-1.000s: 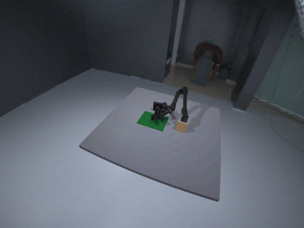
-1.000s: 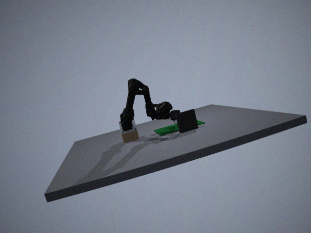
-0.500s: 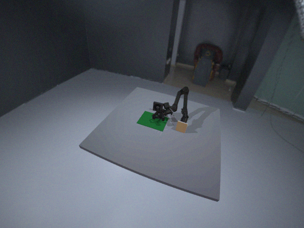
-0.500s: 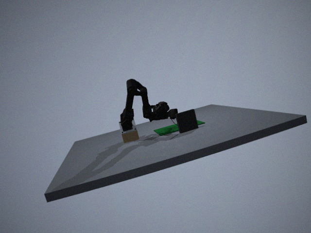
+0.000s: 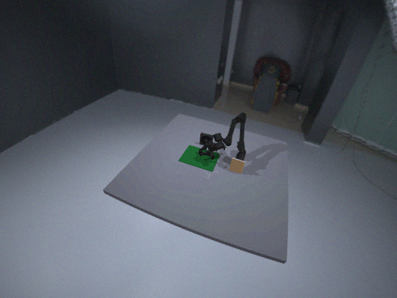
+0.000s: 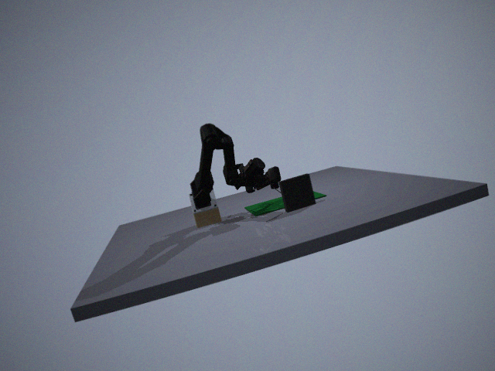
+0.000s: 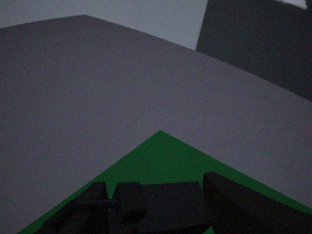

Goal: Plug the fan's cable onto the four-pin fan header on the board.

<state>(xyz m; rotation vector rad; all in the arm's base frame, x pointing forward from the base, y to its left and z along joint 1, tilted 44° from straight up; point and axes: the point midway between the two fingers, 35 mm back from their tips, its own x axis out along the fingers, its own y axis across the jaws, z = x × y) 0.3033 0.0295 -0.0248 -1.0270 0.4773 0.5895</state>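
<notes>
The green board is 1 cm ahead of my gripper tip, 5 cm to the right of it and 11 cm below it. The rest, counted from my gripper tip: dark square fan (3 cm ahead, 23 cm to the right, 3 cm below); fan plug (1 cm behind, 1 cm to the right, 1 cm below).
</notes>
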